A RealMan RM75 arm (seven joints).
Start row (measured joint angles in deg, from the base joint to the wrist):
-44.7, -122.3, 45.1, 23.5, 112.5, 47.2, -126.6
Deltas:
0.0, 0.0, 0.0, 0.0, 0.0, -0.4, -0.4
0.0, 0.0, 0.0, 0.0, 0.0, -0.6, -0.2
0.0, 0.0, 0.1, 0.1, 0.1, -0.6, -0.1
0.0, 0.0, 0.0, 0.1, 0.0, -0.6, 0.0
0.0, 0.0, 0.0, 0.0, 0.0, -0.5, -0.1
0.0, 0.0, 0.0, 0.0, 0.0, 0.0, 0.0
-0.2, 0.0, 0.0, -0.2, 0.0, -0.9, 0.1
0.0, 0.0, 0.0, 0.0, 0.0, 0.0, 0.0
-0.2, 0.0, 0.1, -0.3, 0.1, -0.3, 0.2
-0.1, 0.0, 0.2, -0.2, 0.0, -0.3, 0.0
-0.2, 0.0, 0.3, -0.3, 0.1, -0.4, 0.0
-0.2, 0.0, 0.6, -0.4, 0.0, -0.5, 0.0
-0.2, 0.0, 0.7, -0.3, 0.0, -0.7, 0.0
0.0, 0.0, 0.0, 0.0, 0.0, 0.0, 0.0
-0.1, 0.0, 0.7, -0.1, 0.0, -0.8, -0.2
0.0, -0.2, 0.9, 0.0, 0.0, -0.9, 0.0
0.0, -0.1, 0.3, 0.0, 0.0, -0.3, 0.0
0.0, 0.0, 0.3, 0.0, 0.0, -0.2, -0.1
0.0, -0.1, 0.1, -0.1, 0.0, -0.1, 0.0
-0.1, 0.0, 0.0, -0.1, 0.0, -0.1, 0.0
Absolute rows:
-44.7, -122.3, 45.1, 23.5, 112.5, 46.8, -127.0
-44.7, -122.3, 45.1, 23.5, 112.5, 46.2, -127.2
-44.7, -122.3, 45.2, 23.6, 112.6, 45.6, -127.3
-44.7, -122.3, 45.2, 23.7, 112.6, 45.0, -127.3
-44.7, -122.3, 45.2, 23.7, 112.6, 44.5, -127.4
-44.7, -122.3, 45.2, 23.7, 112.6, 44.5, -127.4
-44.9, -122.3, 45.2, 23.5, 112.6, 43.6, -127.3
-44.9, -122.3, 45.2, 23.5, 112.6, 43.6, -127.3
-45.1, -122.3, 45.3, 23.2, 112.7, 43.3, -127.1
-45.2, -122.3, 45.5, 23.0, 112.7, 43.0, -127.1
-45.4, -122.3, 45.8, 22.7, 112.8, 42.6, -127.1
-45.6, -122.3, 46.4, 22.3, 112.8, 42.1, -127.1
-45.8, -122.3, 47.1, 22.0, 112.8, 41.4, -127.1
-45.8, -122.3, 47.1, 22.0, 112.8, 41.4, -127.1
-45.9, -122.3, 47.8, 21.9, 112.8, 40.6, -127.3
-45.9, -122.5, 48.7, 21.9, 112.8, 39.7, -127.3
-45.9, -122.6, 49.0, 21.9, 112.8, 39.4, -127.3
-45.9, -122.6, 49.3, 21.9, 112.8, 39.2, -127.4
-45.9, -122.7, 49.4, 21.8, 112.8, 39.1, -127.4
-46.0, -122.7, 49.4, 21.7, 112.8, 39.0, -127.4

